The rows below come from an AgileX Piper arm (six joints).
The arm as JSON. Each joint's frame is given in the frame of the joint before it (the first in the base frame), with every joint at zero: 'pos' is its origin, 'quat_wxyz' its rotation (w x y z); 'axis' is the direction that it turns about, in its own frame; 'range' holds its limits. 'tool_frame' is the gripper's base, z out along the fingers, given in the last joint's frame.
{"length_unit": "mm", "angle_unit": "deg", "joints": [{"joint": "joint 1", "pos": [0.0, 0.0, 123.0], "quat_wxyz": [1.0, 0.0, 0.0, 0.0], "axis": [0.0, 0.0, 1.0], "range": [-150.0, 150.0]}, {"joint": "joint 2", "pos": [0.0, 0.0, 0.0], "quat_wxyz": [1.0, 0.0, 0.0, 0.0], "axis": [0.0, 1.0, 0.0], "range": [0.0, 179.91]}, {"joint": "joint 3", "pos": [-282.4, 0.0, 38.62], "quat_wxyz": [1.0, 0.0, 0.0, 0.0], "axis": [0.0, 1.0, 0.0], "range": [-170.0, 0.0]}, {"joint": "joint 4", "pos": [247.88, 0.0, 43.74], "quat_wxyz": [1.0, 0.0, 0.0, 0.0], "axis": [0.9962, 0.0, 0.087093], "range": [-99.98, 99.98]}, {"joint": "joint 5", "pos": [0.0, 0.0, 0.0], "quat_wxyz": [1.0, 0.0, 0.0, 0.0], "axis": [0.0, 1.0, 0.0], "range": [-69.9, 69.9]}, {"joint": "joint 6", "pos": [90.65, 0.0, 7.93], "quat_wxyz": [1.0, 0.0, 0.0, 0.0], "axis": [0.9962, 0.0, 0.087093], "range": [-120.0, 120.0]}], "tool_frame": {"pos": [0.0, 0.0, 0.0], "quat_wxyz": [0.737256, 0.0, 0.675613, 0.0]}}
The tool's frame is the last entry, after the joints.
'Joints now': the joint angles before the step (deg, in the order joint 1, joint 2, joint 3, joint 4, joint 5, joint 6). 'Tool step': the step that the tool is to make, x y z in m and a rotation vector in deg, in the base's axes. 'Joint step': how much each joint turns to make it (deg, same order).
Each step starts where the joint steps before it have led.
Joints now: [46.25, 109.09, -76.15, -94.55, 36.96, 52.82]
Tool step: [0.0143, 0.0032, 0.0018, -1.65, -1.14, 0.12]
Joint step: [-1.11, 2.28, -3.69, 0.05, -0.34, -2.95]
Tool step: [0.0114, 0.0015, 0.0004, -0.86, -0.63, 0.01]
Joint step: [-0.98, 1.78, -2.77, 0.12, -0.51, -1.86]
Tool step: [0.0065, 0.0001, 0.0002, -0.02, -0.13, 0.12]
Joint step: [-0.67, 0.89, -1.44, 0.16, -0.71, -0.73]
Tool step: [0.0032, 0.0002, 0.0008, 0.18, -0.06, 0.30]
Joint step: [-0.36, 0.36, -0.76, 0.06, -0.65, -0.31]
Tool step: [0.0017, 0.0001, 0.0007, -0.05, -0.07, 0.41]
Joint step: [-0.23, 0.14, -0.38, -0.08, -0.56, -0.31]
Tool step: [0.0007, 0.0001, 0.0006, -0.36, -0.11, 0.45]
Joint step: [-0.12, 0.02, -0.15, -0.15, -0.40, -0.48]
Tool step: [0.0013, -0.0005, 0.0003, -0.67, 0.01, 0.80]
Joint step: [-0.29, 0.00, -0.10, -0.13, -0.84, -0.92]
